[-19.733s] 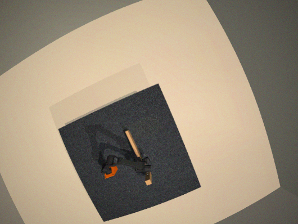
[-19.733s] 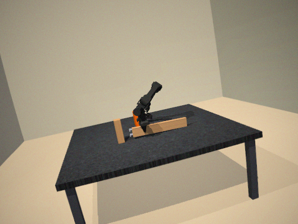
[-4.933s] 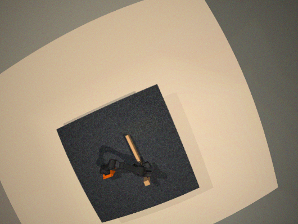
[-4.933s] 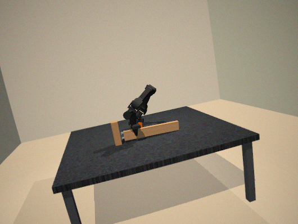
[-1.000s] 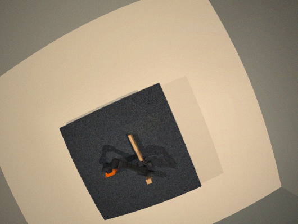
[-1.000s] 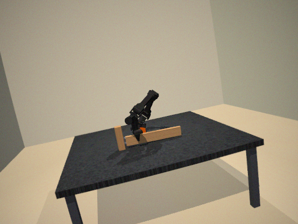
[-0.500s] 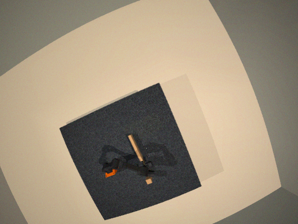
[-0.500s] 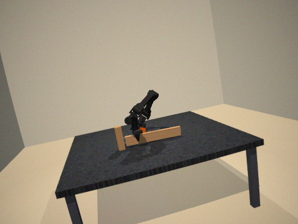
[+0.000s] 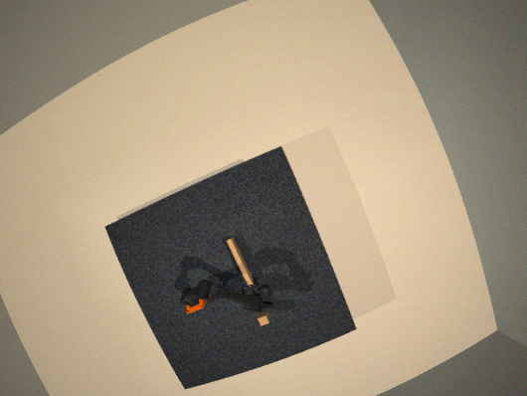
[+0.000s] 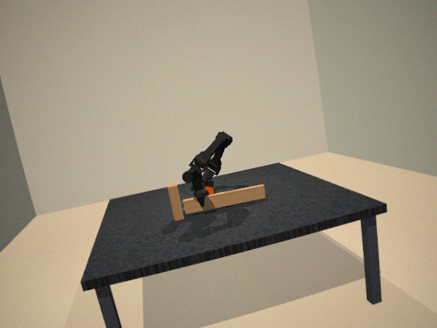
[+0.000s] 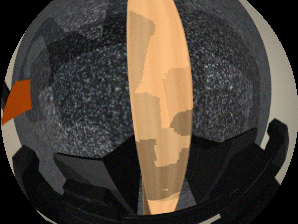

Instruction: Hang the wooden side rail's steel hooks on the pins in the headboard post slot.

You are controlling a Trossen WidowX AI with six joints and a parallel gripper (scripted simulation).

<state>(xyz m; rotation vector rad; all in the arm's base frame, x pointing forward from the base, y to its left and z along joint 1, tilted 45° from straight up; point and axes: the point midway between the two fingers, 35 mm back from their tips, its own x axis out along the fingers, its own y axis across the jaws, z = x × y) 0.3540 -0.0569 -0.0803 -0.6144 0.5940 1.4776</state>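
Now: the headboard post 13 cm to the right of my gripper tip and 4 cm above it.
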